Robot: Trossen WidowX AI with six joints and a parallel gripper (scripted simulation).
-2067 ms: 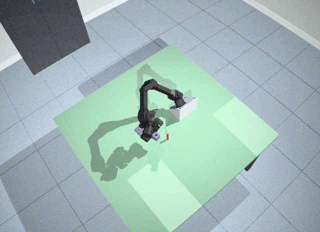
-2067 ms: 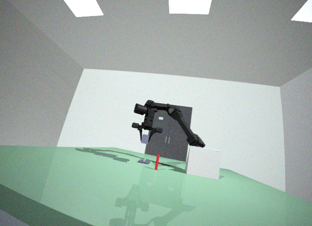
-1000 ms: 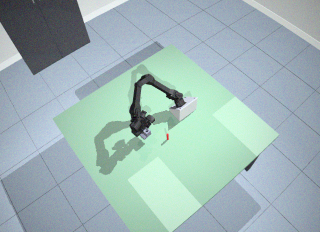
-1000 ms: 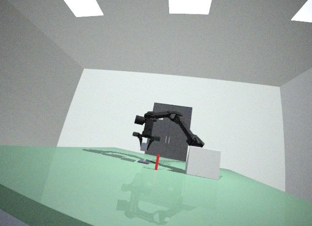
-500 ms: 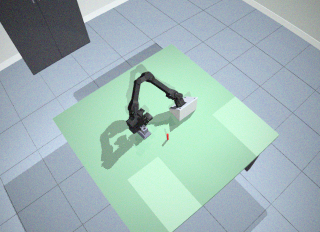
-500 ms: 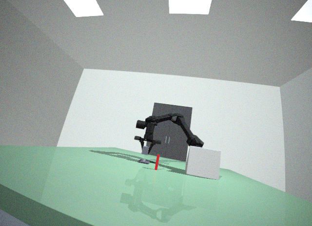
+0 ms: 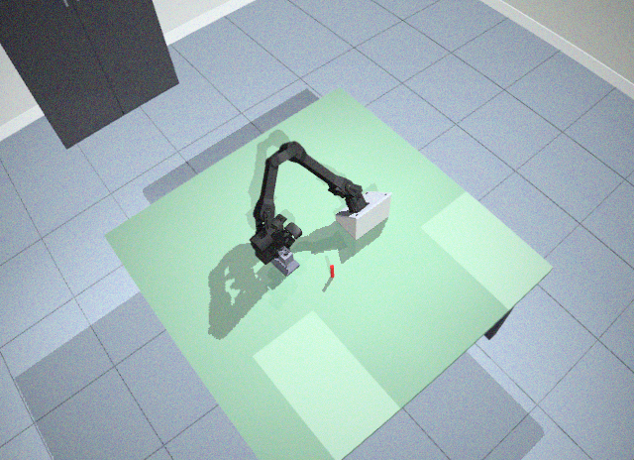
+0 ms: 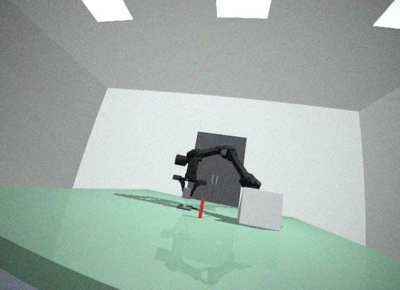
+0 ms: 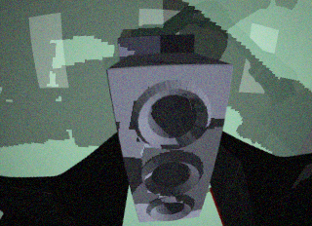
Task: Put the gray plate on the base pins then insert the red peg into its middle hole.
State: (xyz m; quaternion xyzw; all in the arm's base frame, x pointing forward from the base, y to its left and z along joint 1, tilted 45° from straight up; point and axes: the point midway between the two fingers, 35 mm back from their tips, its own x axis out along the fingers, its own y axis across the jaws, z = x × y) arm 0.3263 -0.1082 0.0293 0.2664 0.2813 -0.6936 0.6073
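Now: the red peg 9 cm behind my gripper tip, 18 cm to the left of it and 2 cm below it. Round my gripper tip: gray plate: 3 cm above.
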